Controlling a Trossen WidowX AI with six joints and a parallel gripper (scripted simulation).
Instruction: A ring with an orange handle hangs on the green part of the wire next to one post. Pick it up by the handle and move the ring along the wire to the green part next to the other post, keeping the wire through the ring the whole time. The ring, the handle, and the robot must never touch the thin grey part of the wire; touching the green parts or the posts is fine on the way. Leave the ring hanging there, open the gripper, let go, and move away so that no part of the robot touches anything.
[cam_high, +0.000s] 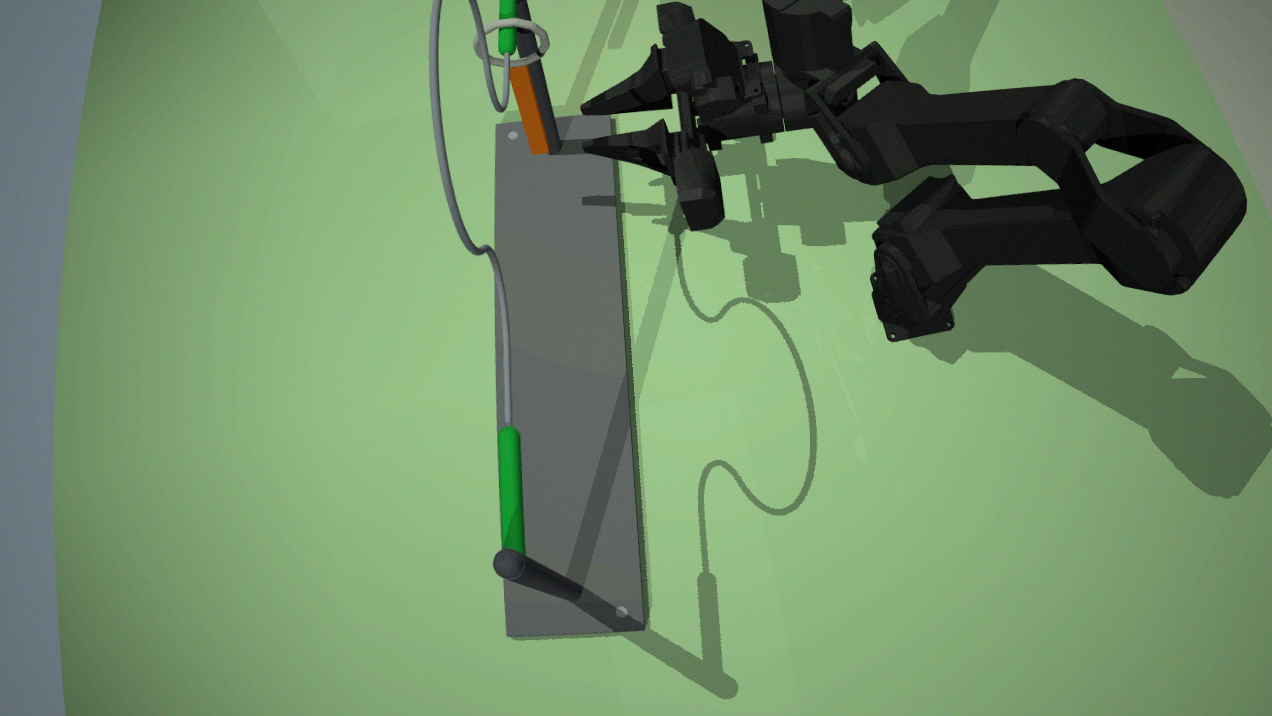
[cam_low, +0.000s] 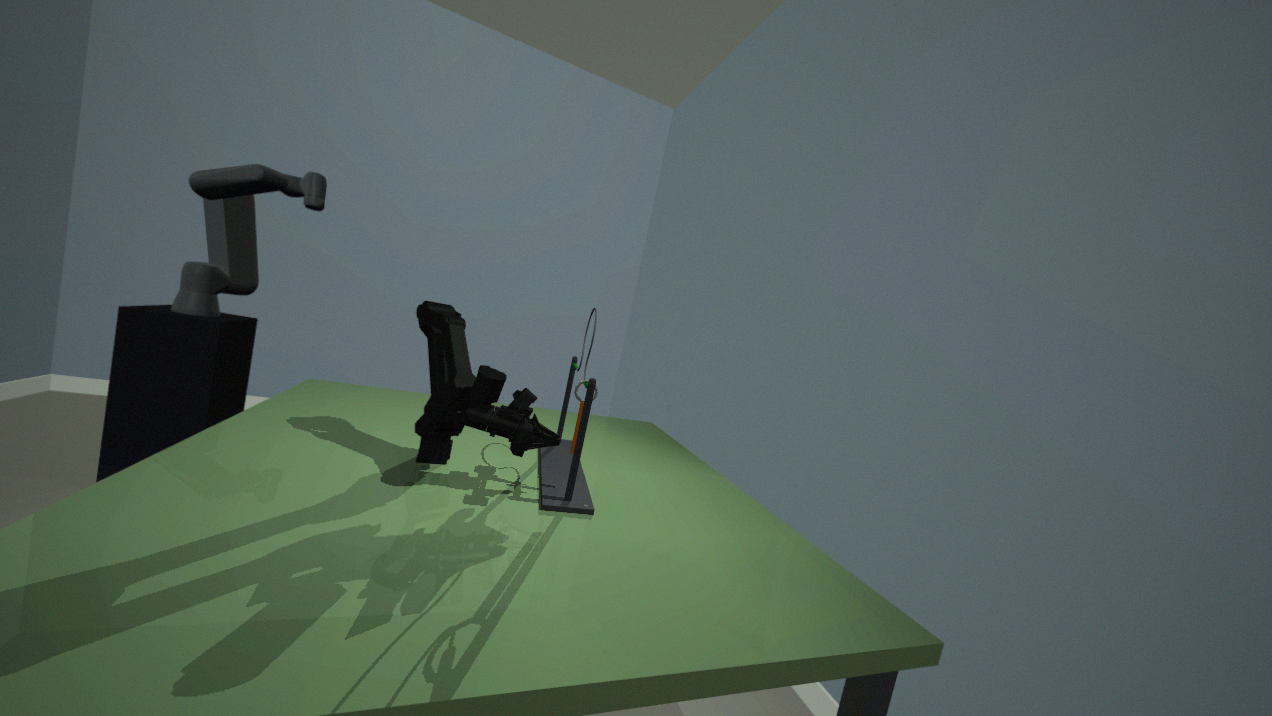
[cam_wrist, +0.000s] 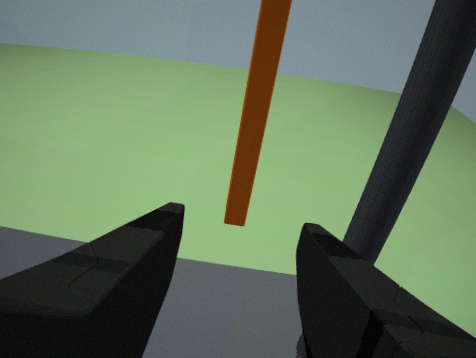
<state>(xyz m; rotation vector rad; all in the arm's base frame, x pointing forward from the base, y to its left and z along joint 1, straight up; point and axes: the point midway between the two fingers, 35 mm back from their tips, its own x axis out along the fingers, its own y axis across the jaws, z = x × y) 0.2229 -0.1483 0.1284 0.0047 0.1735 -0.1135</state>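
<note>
My gripper tip is 40 mm short of the ring with orange handle and 80 mm below it.
</note>
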